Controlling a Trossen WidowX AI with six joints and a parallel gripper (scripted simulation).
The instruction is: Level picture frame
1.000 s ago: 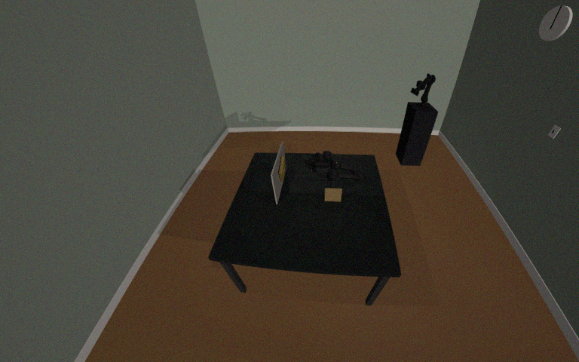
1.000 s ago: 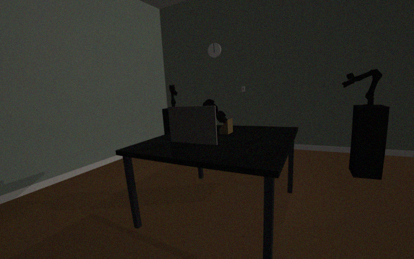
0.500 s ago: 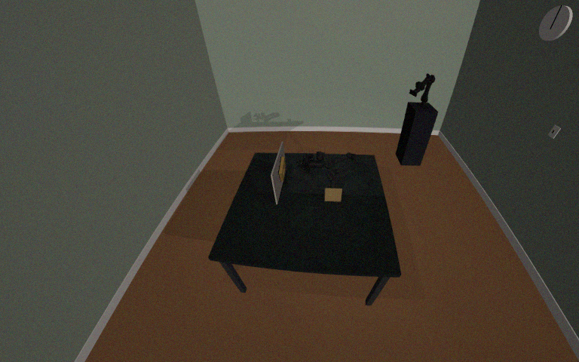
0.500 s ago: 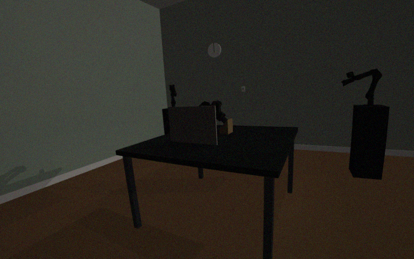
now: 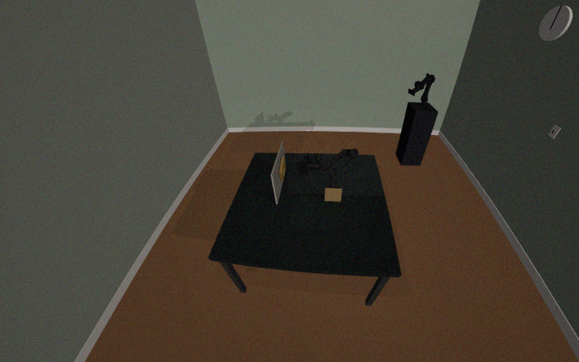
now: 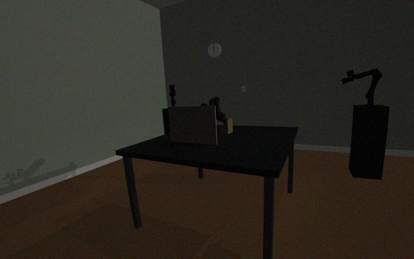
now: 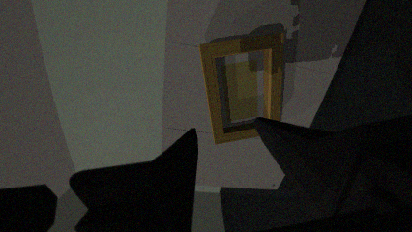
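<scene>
My gripper tip is 120 mm short of the picture frame, 50 mm above it and 20 mm to the left of it. Also, from my gripper tip: wall panel: 130 mm ahead, 70 mm below.
</scene>
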